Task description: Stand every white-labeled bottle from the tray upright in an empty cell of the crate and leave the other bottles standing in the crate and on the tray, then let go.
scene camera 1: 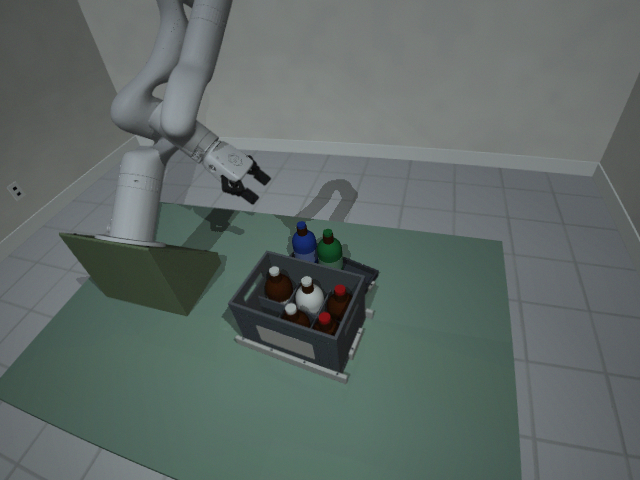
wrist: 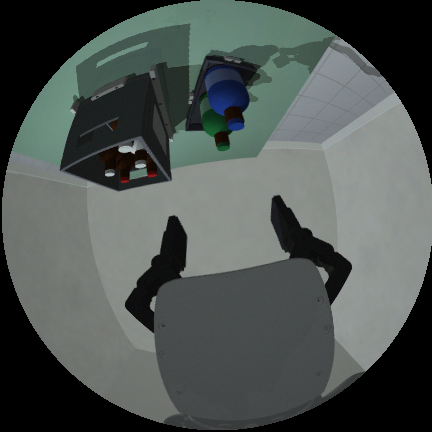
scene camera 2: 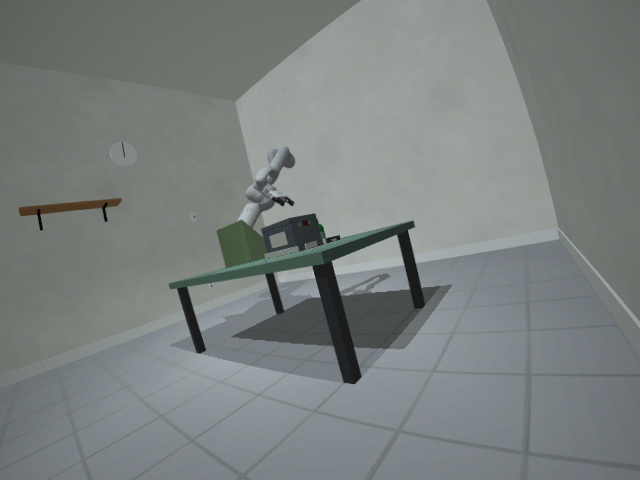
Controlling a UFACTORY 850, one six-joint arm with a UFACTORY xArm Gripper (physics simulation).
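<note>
The grey crate [scene camera 1: 326, 349] [scene camera 2: 305, 235] [wrist: 110, 111] holds several upright bottles: a white bottle [scene camera 1: 310, 300] with white cap, two brown ones with white caps [scene camera 1: 278, 288] [scene camera 1: 296, 319] and two brown ones with red caps [scene camera 1: 338, 305] [scene camera 1: 324, 327]. Their labels are mostly hidden. The front left cell shows no bottle. On the dark tray [scene camera 1: 366, 270] [wrist: 194, 118] behind the crate stand a blue bottle [scene camera 1: 303, 241] [wrist: 228, 96] with a pale blue label and a green bottle [scene camera 1: 329, 251] [wrist: 215, 122] with a pale green label. My gripper [scene camera 1: 262, 190] [scene camera 2: 287, 203] [wrist: 225, 216] is open and empty, high behind and left of the crate.
Pale rails [scene camera 1: 292, 357] line the crate's base on the green table [scene camera 1: 429, 372] [scene camera 2: 377, 241]. A green wedge-shaped block [scene camera 1: 136, 276] [scene camera 2: 238, 245] stands left of the crate, by the arm's base. The crate walls rise around its bottles.
</note>
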